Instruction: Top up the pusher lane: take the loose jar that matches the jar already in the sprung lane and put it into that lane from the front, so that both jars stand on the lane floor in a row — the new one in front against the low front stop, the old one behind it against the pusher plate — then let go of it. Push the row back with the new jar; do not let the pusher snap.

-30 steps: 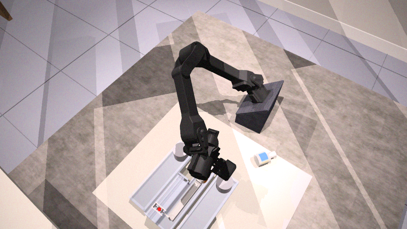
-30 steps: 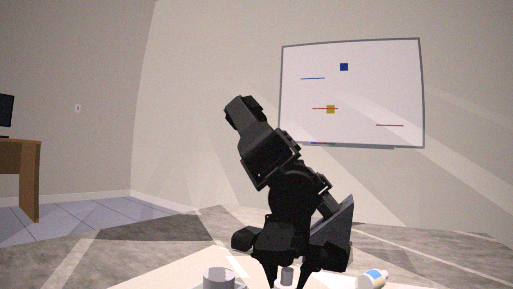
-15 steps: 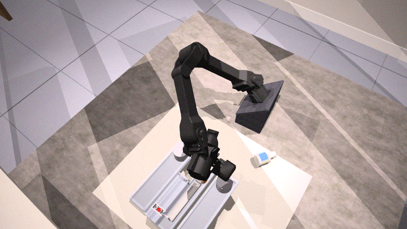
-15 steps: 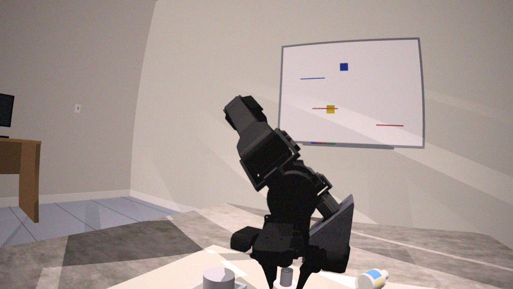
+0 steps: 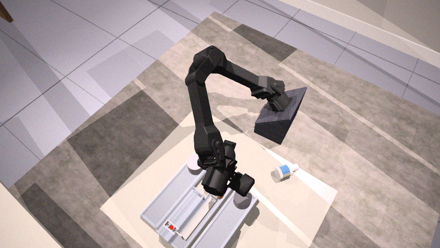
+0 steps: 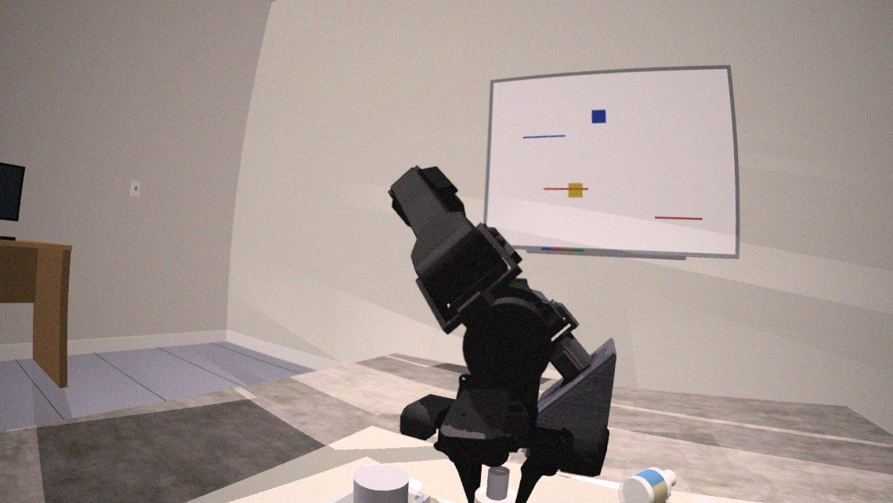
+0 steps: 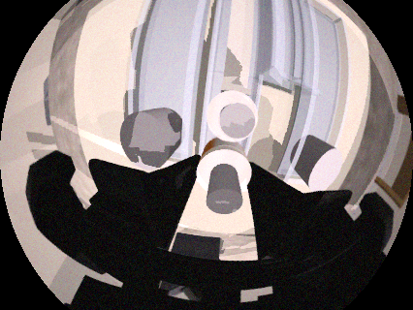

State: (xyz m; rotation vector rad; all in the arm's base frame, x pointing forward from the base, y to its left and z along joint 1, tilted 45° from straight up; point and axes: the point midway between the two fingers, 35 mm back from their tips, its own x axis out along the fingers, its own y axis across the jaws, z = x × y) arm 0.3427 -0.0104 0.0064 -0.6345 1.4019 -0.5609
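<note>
Right now my gripper tip is 14 cm short of the grey lane rack, 3 cm to the left of it and 3 cm above it. From my gripper tip the other things lie so: red mark 23 cm ahead, 4 cm to the right, 2 cm above.
</note>
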